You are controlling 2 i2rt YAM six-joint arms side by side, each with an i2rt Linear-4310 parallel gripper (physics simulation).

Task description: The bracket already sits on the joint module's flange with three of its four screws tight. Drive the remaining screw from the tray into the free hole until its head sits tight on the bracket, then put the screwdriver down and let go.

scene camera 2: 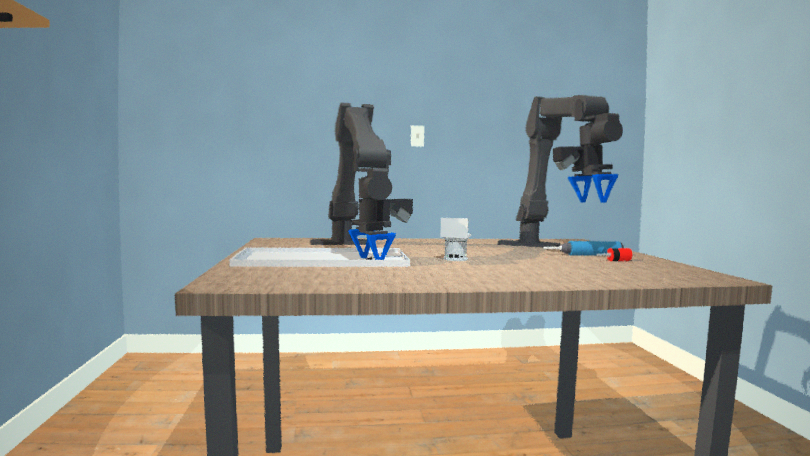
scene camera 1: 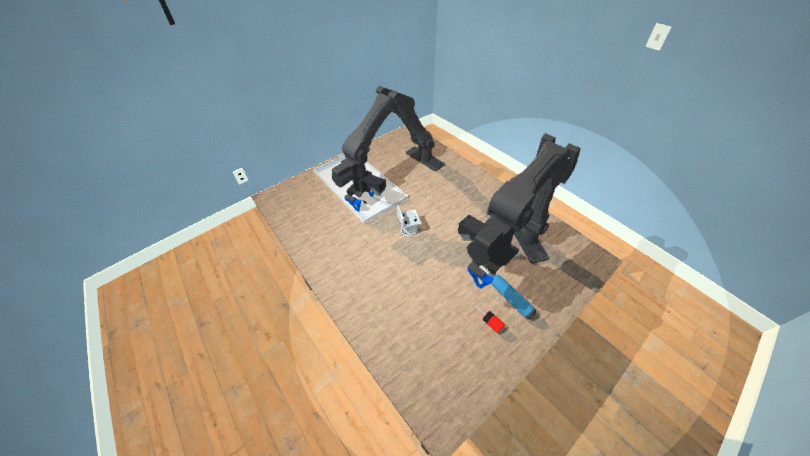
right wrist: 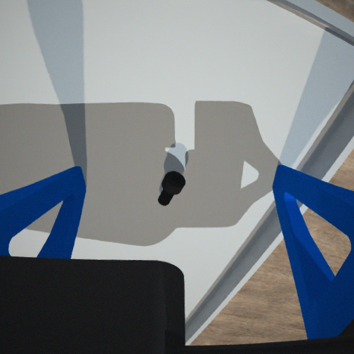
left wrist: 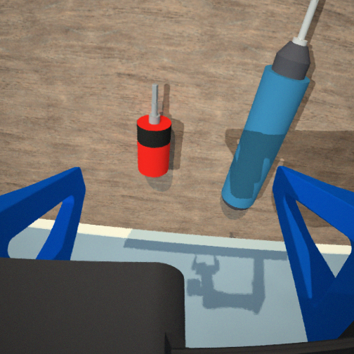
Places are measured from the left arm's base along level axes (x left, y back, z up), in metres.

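Pixels of known places: left gripper, fingertip midpoint: (scene camera 2: 593, 202) (scene camera 1: 489, 276); right gripper, fingertip midpoint: (scene camera 1: 364, 203); left arm's base at its link origin: (scene camera 2: 528, 245) (scene camera 1: 526, 240); right arm's base at its link origin: (scene camera 2: 341, 243) (scene camera 1: 424, 159).
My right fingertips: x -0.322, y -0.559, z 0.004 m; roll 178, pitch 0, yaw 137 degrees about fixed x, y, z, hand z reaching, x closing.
Ahead of a thing's pixels: the offset from my right fingertips to its middle.
The white bracket {dx +0.176, dy +0.147, dz +0.078 m} (scene camera 1: 412, 216) (scene camera 2: 454, 227) sits on the joint module {dx +0.176, dy +0.147, dz +0.028 m} (scene camera 1: 409, 231) (scene camera 2: 455, 249); its screws and free hole are too small to tell. A black screw (right wrist: 173, 183) is in the white tray {dx -0.131, dy -0.014, dz +0.004 m} (scene camera 1: 385, 211) (scene camera 2: 317, 261) (right wrist: 247, 255), head toward the camera. My right gripper (scene camera 1: 364, 202) (scene camera 2: 372, 257) (right wrist: 178, 176) is open low over the tray, fingers on either side of the screw. A blue screwdriver {dx +0.497, dy +0.384, dz +0.016 m} (scene camera 1: 510, 294) (scene camera 2: 589, 247) (left wrist: 265, 110) lies on the table. My left gripper (scene camera 1: 482, 281) (scene camera 2: 594, 199) (left wrist: 178, 177) is open, high above the table.
A short red and black driver {dx +0.577, dy +0.300, dz +0.013 m} (scene camera 1: 494, 322) (scene camera 2: 620, 254) (left wrist: 154, 157) with a thin grey shank lies beside the blue screwdriver. The joint module stands between the tray and the two drivers. The wooden table (scene camera 2: 470, 303) ends just beyond the drivers' handles in the left wrist view.
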